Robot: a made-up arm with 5 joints.
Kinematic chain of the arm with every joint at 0, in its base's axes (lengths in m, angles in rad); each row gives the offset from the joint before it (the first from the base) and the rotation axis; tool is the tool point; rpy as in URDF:
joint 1: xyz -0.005 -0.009 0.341 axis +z
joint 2: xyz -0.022 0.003 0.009 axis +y
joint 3: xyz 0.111 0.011 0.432 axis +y
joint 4: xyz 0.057 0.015 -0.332 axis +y
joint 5: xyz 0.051 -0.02 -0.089 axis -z
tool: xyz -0.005 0.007 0.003 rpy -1.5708 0 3.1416
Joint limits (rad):
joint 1: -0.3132..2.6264
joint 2: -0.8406..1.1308
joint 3: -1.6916..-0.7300
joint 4: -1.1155..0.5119
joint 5: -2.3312..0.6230
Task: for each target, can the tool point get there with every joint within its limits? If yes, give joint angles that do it. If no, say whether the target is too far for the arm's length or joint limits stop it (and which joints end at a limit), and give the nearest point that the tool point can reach.
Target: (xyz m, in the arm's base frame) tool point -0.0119 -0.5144 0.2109
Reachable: no: joint limits stop it (at a limit: joint 1, joint 3, joint 4) | nearest point 0.3171 -0.1119 0.0573 | short by 0.542 m
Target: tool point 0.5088 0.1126 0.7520
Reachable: yes | joints 0.2013 0.0161 -1.3008 0.0994 0.0911
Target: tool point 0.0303 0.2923 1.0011
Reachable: yes | joints 1.4177 -0.3376 -1.4442 -0.3419 -0.7147
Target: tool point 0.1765 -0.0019 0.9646
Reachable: yes | joints 0.0074 -0.5964 -1.1214 -0.5948 -1.3374
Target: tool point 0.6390 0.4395 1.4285
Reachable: no: too far | nearest point 0.3623 0.2468 0.9778 | short by 0.563 m
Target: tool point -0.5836 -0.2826 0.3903
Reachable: no: joint limits stop it (at a limit: joint 1, joint 3, joint 4) | nearest point -0.3984 0.1936 0.3979 | short by 0.511 m
